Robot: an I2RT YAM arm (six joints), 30 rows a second.
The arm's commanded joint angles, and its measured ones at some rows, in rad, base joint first. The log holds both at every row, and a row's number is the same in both.
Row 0, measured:
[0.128, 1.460, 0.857, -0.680, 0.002, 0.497]
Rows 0 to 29, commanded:
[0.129, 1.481, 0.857, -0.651, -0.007, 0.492]
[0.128, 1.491, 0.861, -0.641, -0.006, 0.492]
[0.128, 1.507, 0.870, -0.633, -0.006, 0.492]
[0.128, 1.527, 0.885, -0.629, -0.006, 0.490]
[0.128, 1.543, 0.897, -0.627, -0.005, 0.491]
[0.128, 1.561, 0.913, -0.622, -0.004, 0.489]
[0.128, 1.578, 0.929, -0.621, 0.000, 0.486]
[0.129, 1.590, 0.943, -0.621, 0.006, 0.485]
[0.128, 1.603, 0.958, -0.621, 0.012, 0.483]
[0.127, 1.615, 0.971, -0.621, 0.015, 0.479]
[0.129, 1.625, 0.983, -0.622, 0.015, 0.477]
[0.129, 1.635, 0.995, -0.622, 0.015, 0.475]
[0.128, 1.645, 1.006, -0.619, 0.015, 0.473]
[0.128, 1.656, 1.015, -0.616, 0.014, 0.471]
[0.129, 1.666, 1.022, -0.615, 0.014, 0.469]
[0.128, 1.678, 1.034, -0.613, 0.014, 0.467]
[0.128, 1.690, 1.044, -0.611, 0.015, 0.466]
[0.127, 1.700, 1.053, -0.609, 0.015, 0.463]
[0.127, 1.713, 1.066, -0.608, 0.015, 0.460]
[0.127, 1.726, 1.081, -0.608, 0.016, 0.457]
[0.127, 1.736, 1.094, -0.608, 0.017, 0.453]
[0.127, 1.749, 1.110, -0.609, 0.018, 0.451]
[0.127, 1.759, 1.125, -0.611, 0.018, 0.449]
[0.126, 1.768, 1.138, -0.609, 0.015, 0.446]
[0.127, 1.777, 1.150, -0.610, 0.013, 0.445]
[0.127, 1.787, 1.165, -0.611, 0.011, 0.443]
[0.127, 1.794, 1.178, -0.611, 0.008, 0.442]
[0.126, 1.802, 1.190, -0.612, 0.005, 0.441]
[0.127, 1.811, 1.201, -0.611, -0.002, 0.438]
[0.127, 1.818, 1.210, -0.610, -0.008, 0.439]
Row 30, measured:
[0.127, 1.804, 1.188, -0.619, 0.008, 0.448]
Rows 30 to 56, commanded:
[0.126, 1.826, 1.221, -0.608, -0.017, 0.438]
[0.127, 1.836, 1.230, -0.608, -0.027, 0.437]
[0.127, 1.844, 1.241, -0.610, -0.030, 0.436]
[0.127, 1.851, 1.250, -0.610, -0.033, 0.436]
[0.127, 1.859, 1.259, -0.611, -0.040, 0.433]
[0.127, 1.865, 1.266, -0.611, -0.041, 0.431]
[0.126, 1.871, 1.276, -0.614, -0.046, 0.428]
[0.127, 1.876, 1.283, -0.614, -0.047, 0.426]
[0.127, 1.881, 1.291, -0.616, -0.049, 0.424]
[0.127, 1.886, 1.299, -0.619, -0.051, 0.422]
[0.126, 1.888, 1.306, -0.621, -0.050, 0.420]
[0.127, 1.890, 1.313, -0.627, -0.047, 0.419]
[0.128, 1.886, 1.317, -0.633, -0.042, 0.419]
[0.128, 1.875, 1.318, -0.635, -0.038, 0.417]
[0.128, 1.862, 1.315, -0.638, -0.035, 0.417]
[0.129, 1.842, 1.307, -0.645, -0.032, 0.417]
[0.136, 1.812, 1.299, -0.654, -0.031, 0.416]
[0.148, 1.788, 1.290, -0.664, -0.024, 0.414]
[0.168, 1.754, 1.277, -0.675, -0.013, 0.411]
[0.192, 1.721, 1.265, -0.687, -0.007, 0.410]
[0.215, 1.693, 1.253, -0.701, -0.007, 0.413]
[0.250, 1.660, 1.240, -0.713, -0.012, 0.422]
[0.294, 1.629, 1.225, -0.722, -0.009, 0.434]
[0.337, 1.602, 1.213, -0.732, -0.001, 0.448]
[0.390, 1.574, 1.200, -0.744, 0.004, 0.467]
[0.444, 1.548, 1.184, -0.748, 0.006, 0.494]
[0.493, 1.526, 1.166, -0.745, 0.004, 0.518]
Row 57, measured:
[0.405, 1.569, 1.195, -0.700, -0.009, 0.451]
